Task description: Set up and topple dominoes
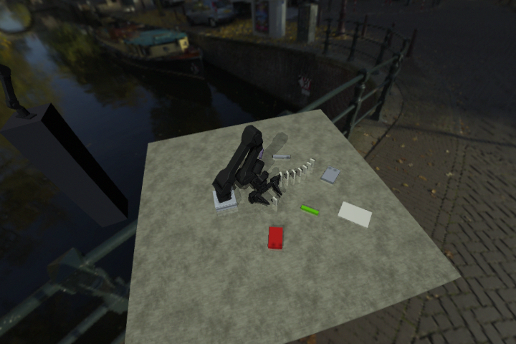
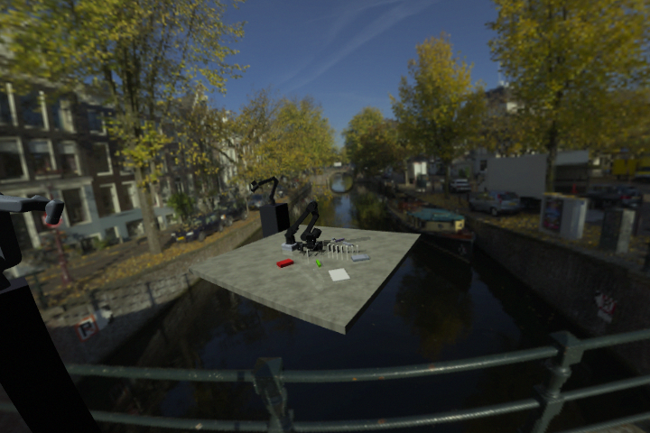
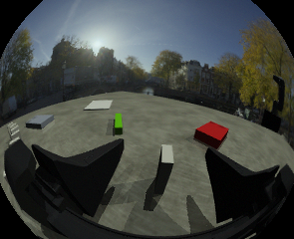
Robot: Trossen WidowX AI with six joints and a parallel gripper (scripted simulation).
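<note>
The green stick lies 140 mm ahead of my gripper tip, 100 mm to the right of it and 40 mm below it. Also, from my gripper tip: white sheet 320 mm ahead, 210 mm to the right, 50 mm below; then grey flat pad 360 mm ahead, 50 mm to the left, 40 mm below; then red block 80 mm behind, 160 mm to the right, 40 mm below.
</note>
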